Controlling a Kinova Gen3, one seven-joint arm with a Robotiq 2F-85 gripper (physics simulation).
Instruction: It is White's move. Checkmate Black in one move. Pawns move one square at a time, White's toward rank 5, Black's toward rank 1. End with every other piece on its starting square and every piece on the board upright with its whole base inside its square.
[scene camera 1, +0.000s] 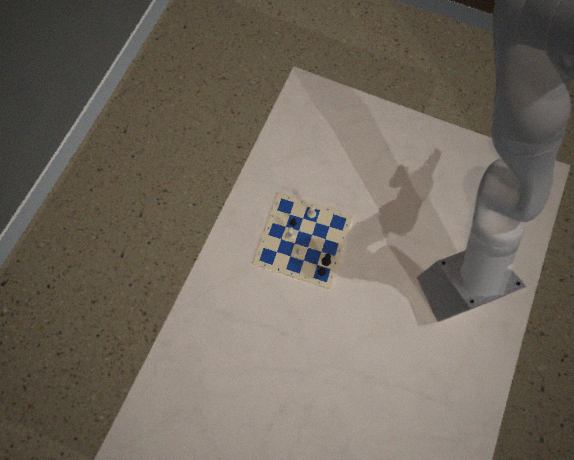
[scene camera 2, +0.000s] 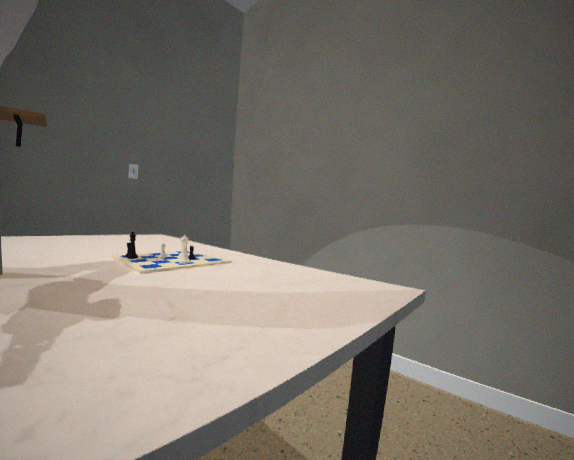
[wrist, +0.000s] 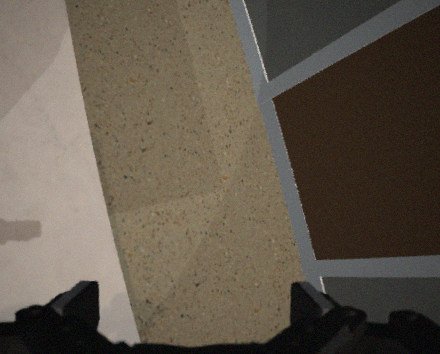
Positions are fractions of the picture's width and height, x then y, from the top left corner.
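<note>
There's a cream board (scene camera 2: 0.26, 0.57) here, though in the wrist view the board is out of frame. What I do see from the wrist is my gripper (wrist: 0.44, 0.86).
</note>
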